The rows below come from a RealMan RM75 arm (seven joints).
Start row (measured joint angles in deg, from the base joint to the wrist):
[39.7 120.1 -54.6 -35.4 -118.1 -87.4 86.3]
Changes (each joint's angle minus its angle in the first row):
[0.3 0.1 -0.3 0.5 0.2 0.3 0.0]
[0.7 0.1 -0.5 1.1 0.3 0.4 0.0]
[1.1 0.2 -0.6 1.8 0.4 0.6 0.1]
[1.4 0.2 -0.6 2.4 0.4 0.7 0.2]
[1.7 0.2 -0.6 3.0 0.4 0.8 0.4]
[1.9 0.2 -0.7 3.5 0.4 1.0 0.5]
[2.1 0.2 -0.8 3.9 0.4 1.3 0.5]
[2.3 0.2 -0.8 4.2 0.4 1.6 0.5]
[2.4 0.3 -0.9 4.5 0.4 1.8 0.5]
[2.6 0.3 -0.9 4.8 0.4 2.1 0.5]
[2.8 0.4 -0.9 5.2 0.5 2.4 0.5]
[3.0 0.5 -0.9 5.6 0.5 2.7 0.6]
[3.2 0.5 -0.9 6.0 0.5 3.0 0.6]
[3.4 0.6 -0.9 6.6 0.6 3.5 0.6]
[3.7 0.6 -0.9 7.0 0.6 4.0 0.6]
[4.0 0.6 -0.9 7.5 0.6 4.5 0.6]
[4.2 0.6 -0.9 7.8 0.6 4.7 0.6]
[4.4 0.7 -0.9 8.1 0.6 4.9 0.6]
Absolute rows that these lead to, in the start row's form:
[40.0 120.2 -54.9 -34.9 -117.9 -87.1 86.3]
[40.4 120.2 -55.1 -34.3 -117.8 -87.0 86.3]
[40.8 120.3 -55.2 -33.6 -117.7 -86.8 86.4]
[41.1 120.3 -55.2 -33.0 -117.7 -86.7 86.5]
[41.4 120.3 -55.2 -32.4 -117.7 -86.6 86.7]
[41.6 120.3 -55.3 -31.9 -117.7 -86.4 86.8]
[41.8 120.3 -55.4 -31.5 -117.7 -86.1 86.8]
[42.0 120.3 -55.4 -31.2 -117.7 -85.8 86.8]
[42.1 120.4 -55.5 -30.9 -117.7 -85.6 86.8]
[42.3 120.4 -55.5 -30.6 -117.7 -85.3 86.8]
[42.5 120.5 -55.5 -30.2 -117.6 -85.0 86.8]
[42.7 120.6 -55.5 -29.8 -117.6 -84.7 86.9]
[42.9 120.6 -55.5 -29.4 -117.6 -84.4 86.9]
[43.1 120.7 -55.5 -28.8 -117.5 -83.9 86.9]
[43.4 120.7 -55.5 -28.4 -117.5 -83.4 86.9]
[43.7 120.7 -55.5 -27.9 -117.5 -82.9 86.9]
[43.9 120.7 -55.5 -27.6 -117.5 -82.7 86.9]
[44.1 120.8 -55.5 -27.3 -117.5 -82.5 86.9]

